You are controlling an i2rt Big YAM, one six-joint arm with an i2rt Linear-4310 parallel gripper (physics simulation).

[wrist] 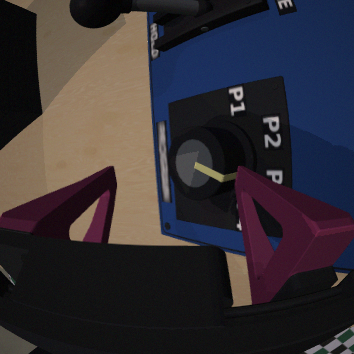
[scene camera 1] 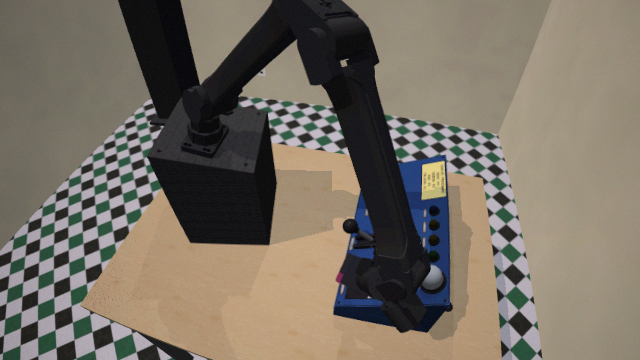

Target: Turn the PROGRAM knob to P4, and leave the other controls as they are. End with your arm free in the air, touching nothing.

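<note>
The PROGRAM knob is a round black knob with a grey cap on a black plate of the blue console. Its yellow pointer line runs right, about towards the P3 label, which is partly covered by the right finger. P4 is mostly hidden behind that finger; P1 and P2 show clearly. My gripper is open and empty. Its right fingertip appears near the pointer's outer end; whether it touches is unclear. In the scene view the arm hides the knob.
A lever with a black ball stands beside the knob's plate. The console also carries a white dome, several dark round buttons in a row and a yellow note. A black pedestal stands on the wooden board.
</note>
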